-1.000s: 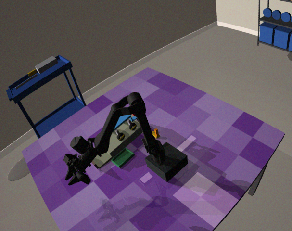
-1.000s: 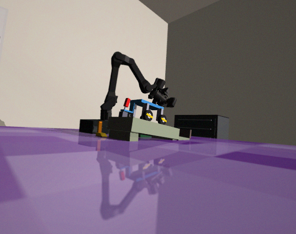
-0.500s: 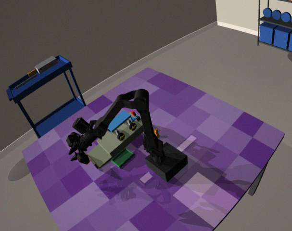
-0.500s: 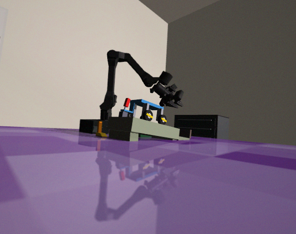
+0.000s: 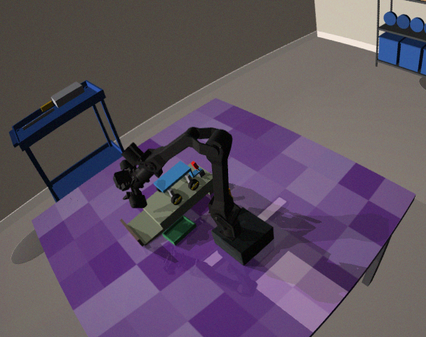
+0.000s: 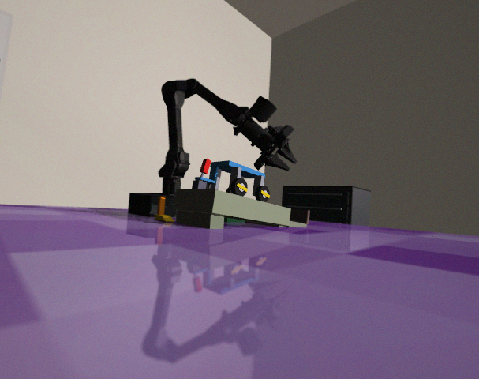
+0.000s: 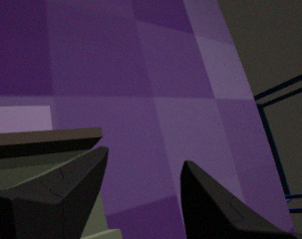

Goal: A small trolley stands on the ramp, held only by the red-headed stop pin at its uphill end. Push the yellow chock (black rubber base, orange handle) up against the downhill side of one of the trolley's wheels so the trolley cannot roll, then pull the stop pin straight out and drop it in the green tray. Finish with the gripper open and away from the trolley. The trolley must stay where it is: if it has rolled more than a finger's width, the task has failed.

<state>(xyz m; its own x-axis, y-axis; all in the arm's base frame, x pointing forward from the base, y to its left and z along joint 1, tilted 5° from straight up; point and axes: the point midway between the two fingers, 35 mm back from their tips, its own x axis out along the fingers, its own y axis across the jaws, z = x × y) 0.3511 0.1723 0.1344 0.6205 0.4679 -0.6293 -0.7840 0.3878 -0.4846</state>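
Now: the red-headed stop pin 310 mm to the right of my gripper tip, 80 mm behind it and 60 mm below it. From my gripper tip the other things lie so: brown lip 160 mm below, 50 mm to the left, 30 mm behind; then green tray 200 mm below, 170 mm behind, 90 mm to the right; then blue trolley 210 mm to the right, 80 mm below, 50 mm behind.
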